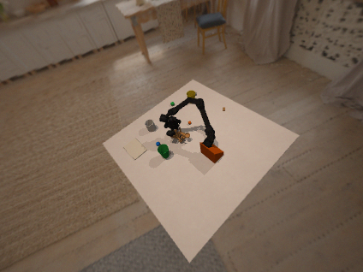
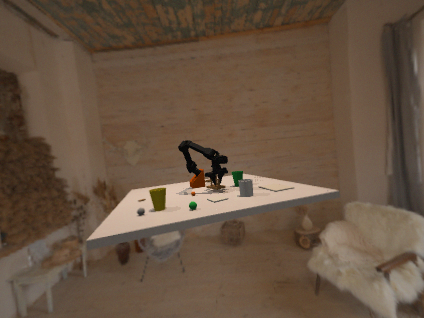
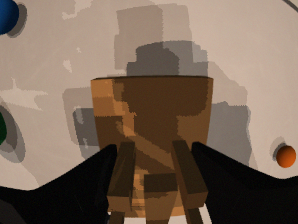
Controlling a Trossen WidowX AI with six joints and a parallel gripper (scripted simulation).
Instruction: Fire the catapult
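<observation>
The orange ball lies 20 mm ahead of my gripper tip, 200 mm to the right of it and 40 mm below it. The rest, counted from my gripper tip: blue ball: 60 mm ahead, 180 mm to the left, 30 mm below; wooden catapult: 60 mm behind, 20 mm to the right, 20 mm above; green mug: 90 mm behind, 210 mm to the left, 20 mm below.
</observation>
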